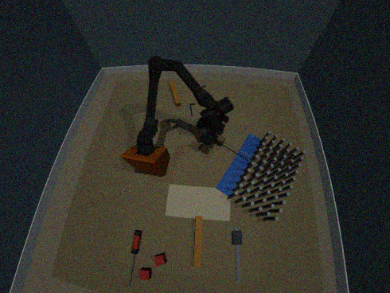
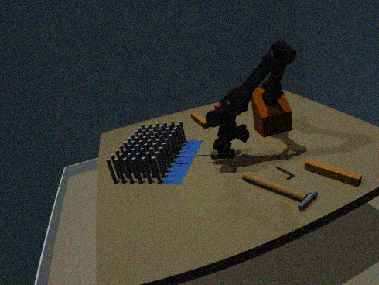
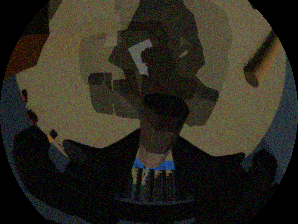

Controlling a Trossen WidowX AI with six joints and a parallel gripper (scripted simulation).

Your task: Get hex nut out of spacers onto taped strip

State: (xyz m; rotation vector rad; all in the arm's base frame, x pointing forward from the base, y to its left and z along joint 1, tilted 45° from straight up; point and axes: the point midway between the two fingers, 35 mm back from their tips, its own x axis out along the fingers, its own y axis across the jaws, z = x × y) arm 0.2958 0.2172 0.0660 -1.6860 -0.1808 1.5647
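The blue taped strip lies 140 mm ahead of my gripper tip, 100 mm to the right of it and 30 mm below it. Round my gripper tip: hook tool: 90 mm ahead, 40 mm to the right; then hex key: 190 mm behind, 210 mm to the left, 20 mm below.
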